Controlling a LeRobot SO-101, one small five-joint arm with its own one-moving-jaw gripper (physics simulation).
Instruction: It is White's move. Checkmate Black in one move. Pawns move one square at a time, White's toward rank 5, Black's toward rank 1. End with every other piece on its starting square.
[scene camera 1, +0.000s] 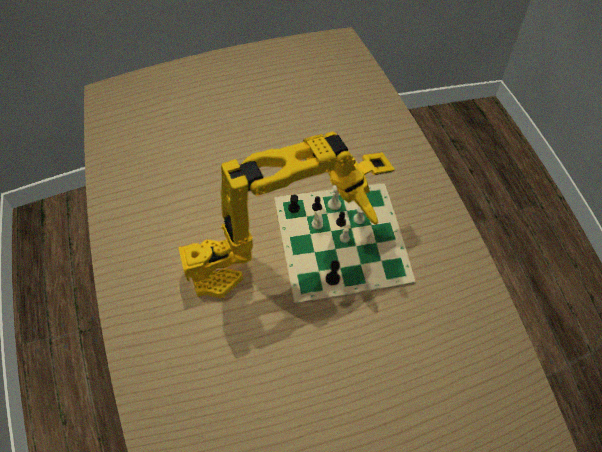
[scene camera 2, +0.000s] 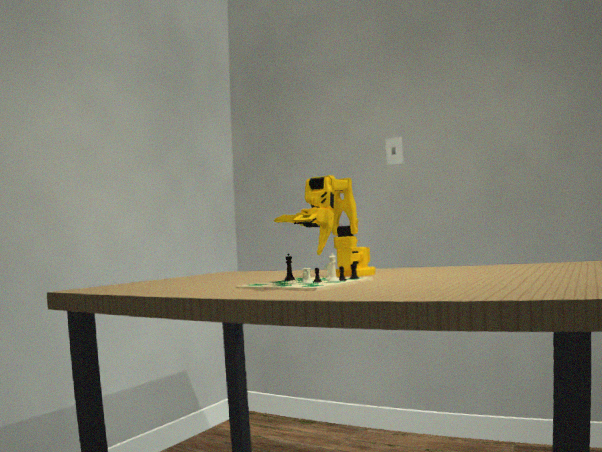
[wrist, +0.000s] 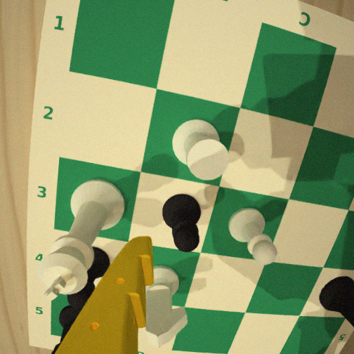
Labels:
A white king (wrist: 96, 204): 0.12 m from the lens. A white pawn (wrist: 245, 225): 0.13 m from the lens. A black pawn (wrist: 180, 212): 0.12 m from the lens. A black pawn (wrist: 101, 261) is 0.14 m from the lens.

